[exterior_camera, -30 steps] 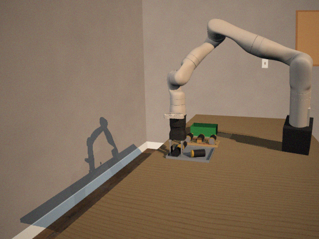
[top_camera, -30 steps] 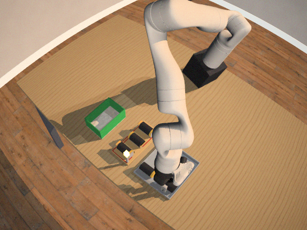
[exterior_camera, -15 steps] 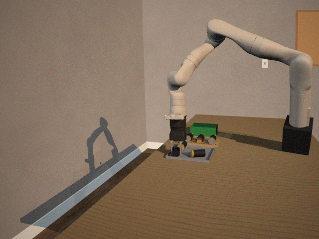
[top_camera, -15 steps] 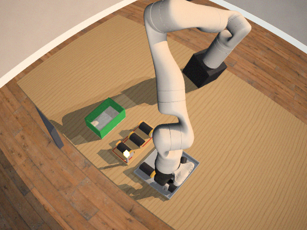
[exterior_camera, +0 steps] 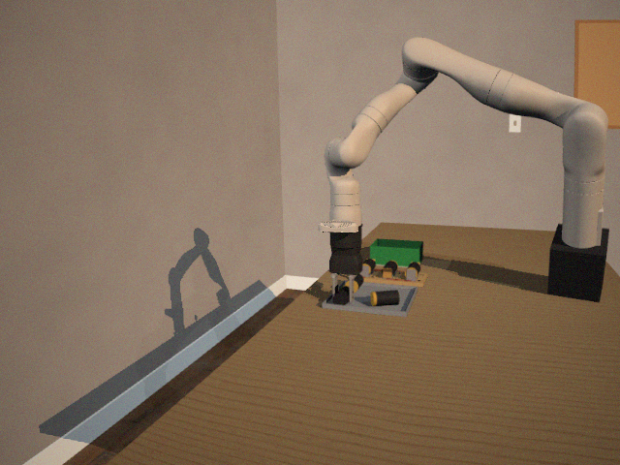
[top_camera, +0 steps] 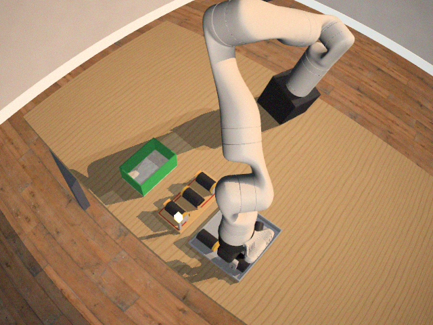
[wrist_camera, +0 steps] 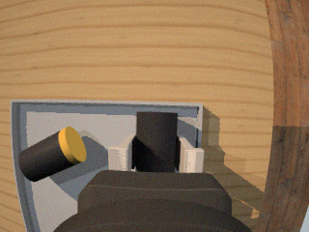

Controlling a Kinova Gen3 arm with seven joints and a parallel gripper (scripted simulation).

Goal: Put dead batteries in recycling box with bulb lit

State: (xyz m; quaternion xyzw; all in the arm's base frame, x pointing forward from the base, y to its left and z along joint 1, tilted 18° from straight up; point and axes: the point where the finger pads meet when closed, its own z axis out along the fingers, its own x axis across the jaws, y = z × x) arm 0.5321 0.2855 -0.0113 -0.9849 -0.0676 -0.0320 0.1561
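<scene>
Right now the green recycling box is 390 mm to the right of my hand and 10 mm below it. Also, from my hand: grey tray (50 mm behind, 60 mm to the right, 20 mm below).
</scene>
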